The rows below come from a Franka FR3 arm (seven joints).
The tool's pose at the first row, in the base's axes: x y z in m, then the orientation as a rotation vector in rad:
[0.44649 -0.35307 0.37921 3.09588 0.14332 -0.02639]
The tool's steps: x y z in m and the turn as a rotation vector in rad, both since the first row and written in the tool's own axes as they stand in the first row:
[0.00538 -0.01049 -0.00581 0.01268 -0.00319 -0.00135]
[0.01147 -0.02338 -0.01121 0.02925 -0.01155 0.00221]
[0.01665 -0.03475 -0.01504 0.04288 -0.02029 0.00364]
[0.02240 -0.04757 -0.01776 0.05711 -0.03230 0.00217]
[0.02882 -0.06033 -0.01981 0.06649 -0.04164 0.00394]
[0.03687 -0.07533 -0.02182 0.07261 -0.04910 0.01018]
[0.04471 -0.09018 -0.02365 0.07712 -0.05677 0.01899]
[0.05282 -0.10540 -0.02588 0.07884 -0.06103 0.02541]
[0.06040 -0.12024 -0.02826 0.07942 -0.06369 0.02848]
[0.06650 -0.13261 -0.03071 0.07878 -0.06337 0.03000]
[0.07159 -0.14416 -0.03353 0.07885 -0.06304 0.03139]
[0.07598 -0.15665 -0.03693 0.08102 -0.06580 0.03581]
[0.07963 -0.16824 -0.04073 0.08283 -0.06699 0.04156]
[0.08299 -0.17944 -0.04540 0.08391 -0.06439 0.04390]
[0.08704 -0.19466 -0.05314 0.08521 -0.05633 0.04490]
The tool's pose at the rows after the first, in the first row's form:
[0.45096 -0.34189 0.38448 3.10826 0.14571 -0.03241]
[0.45591 -0.32827 0.38922 3.12447 0.14038 -0.04671]
[0.46007 -0.31632 0.39248 3.13753 0.13823 -0.06155]
[0.46465 -0.30292 0.39456 -3.12418 -0.13934 0.08112]
[0.46989 -0.28955 0.39595 -3.11498 -0.13572 0.09605]
[0.47654 -0.27380 0.39719 -3.10931 -0.12543 0.10770]
[0.48300 -0.25823 0.39825 -3.10533 -0.11125 0.11949]
[0.48970 -0.24224 0.39969 -3.10396 -0.10105 0.12595]
[0.49590 -0.22668 0.40131 -3.10351 -0.09617 0.12999]
[0.50087 -0.21371 0.40313 -3.10424 -0.09385 0.12943]
[0.50490 -0.20163 0.40537 -3.10426 -0.09171 0.12887]
[0.50817 -0.18865 0.40817 -3.10228 -0.08466 0.13307]
[0.51078 -0.17662 0.41142 -3.10073 -0.07563 0.13478]
[0.51316 -0.16497 0.41555 -3.09981 -0.07204 0.13070]
[0.51590 -0.14912 0.42258 -3.09868 -0.07072 0.11822]

